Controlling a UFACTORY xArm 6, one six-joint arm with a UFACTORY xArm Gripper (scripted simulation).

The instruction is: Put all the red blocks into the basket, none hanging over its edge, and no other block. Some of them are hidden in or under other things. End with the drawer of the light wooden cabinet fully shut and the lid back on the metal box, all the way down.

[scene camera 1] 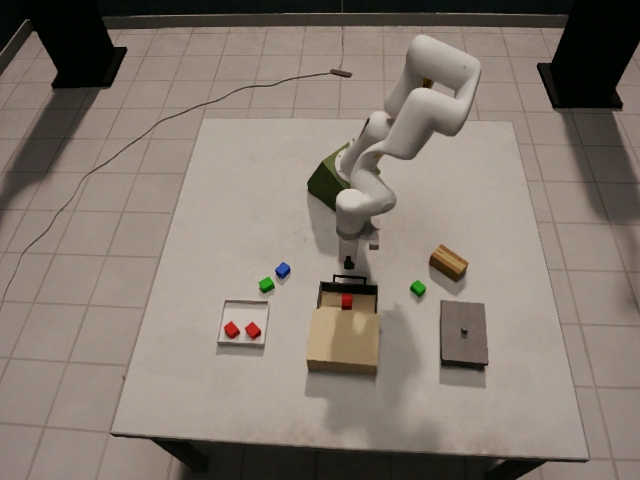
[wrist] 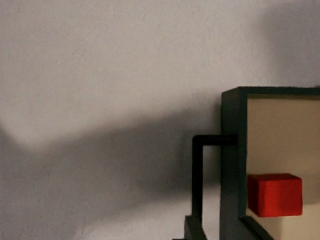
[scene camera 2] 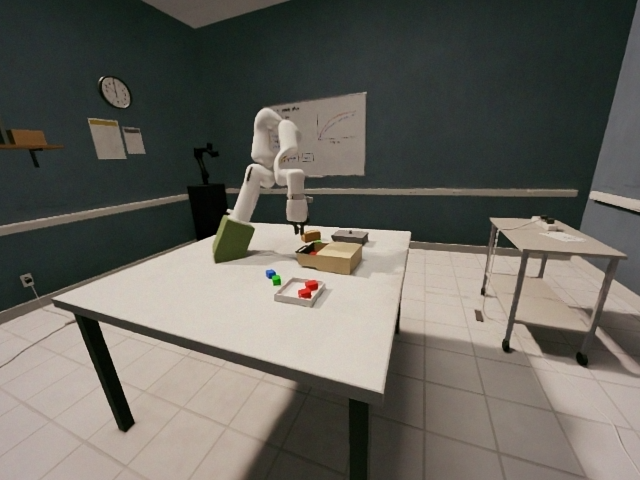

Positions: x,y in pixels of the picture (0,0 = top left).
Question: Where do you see a light wooden cabinet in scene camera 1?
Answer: At 340,340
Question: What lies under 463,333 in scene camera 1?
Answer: A lid.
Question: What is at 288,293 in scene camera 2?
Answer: A white basket.
